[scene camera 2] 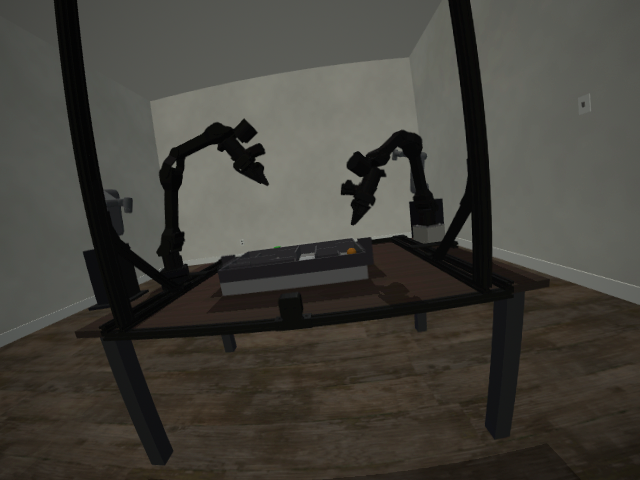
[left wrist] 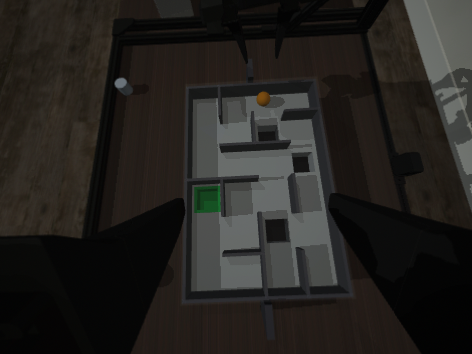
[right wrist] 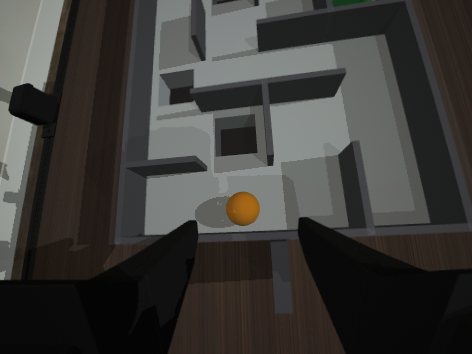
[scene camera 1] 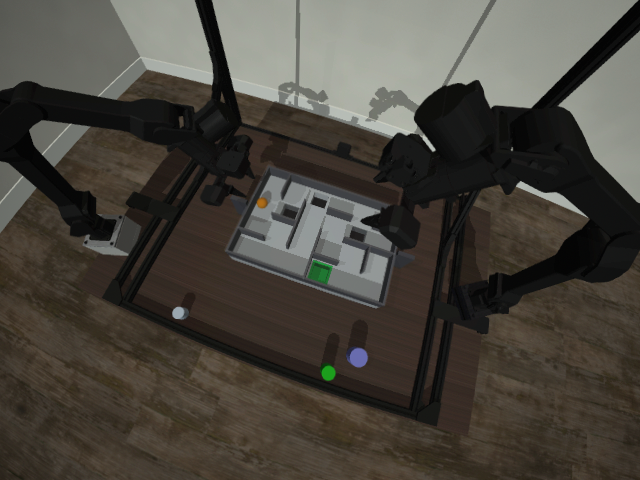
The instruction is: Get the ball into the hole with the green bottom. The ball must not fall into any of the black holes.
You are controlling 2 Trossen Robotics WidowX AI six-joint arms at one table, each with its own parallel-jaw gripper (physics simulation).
Observation:
My left gripper [scene camera 1: 368, 200] is open, holding nothing. Further things: my right gripper [scene camera 1: 249, 187] and a grey maze box [scene camera 1: 306, 230].
The grey maze box is seen too in scene camera 2 [scene camera 2: 343, 259], in the left wrist view [left wrist: 257, 175] and in the right wrist view [right wrist: 245, 123]. My left gripper is seen too in scene camera 2 [scene camera 2: 265, 184] and in the left wrist view [left wrist: 255, 202]. My right gripper also shows in scene camera 2 [scene camera 2: 352, 224] and in the right wrist view [right wrist: 247, 226].

